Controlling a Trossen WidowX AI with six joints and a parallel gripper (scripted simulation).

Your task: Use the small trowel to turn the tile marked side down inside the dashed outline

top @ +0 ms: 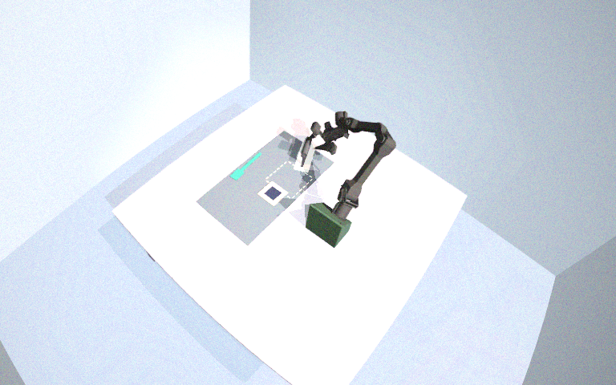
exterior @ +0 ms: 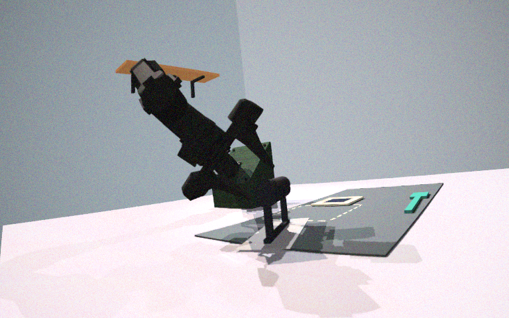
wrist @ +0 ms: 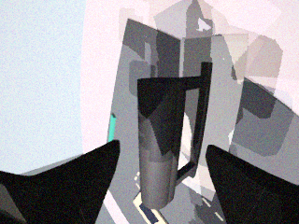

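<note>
My gripper tip is now 210 mm short of the teal t-shaped tool, 270 mm to the right of it and 80 mm above it. From my gripper tip the other things lie so: white tile (310 mm to the left, 80 mm below); then grey mat (70 mm ahead, 260 mm to the left, 100 mm below).
</note>
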